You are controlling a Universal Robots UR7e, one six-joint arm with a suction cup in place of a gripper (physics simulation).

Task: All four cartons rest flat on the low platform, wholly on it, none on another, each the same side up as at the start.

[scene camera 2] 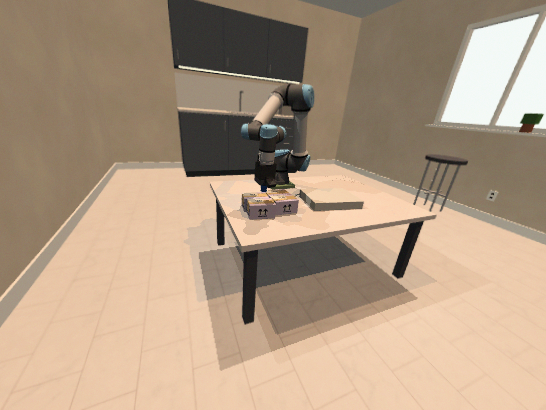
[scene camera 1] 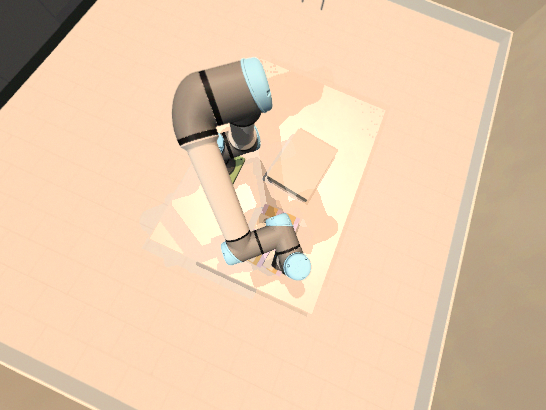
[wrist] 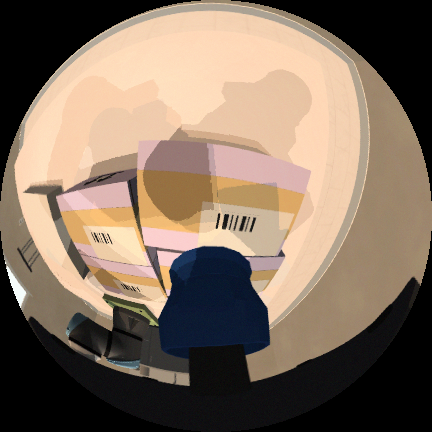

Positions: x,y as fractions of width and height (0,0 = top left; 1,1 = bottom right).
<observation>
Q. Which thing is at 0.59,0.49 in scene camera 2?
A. A low platform.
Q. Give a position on my suction cup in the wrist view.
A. At 0.49,0.70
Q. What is my suction cup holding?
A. Nothing.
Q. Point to a low platform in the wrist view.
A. At 0.09,0.47
</observation>
